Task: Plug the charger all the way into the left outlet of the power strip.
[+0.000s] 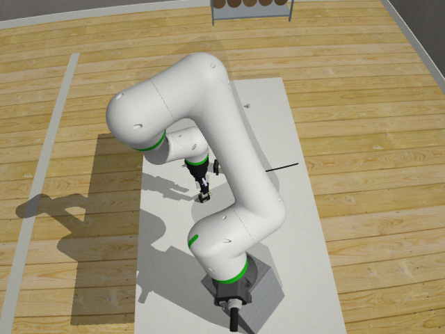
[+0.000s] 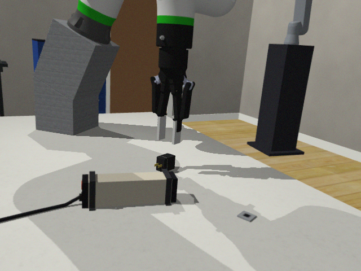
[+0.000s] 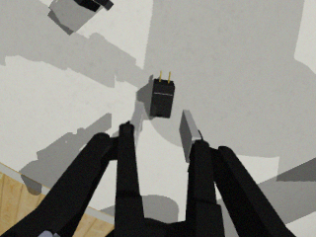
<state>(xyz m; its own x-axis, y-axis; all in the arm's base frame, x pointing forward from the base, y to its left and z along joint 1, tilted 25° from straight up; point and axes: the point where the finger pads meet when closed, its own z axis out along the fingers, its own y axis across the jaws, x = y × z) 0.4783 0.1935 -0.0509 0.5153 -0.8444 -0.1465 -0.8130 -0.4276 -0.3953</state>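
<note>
My gripper is now 10 mm short of the black charger, 10 mm to the left of it and 90 mm above it. Round my hand: grey square plate 290 mm ahead, 80 mm to the left, 110 mm below.
</note>
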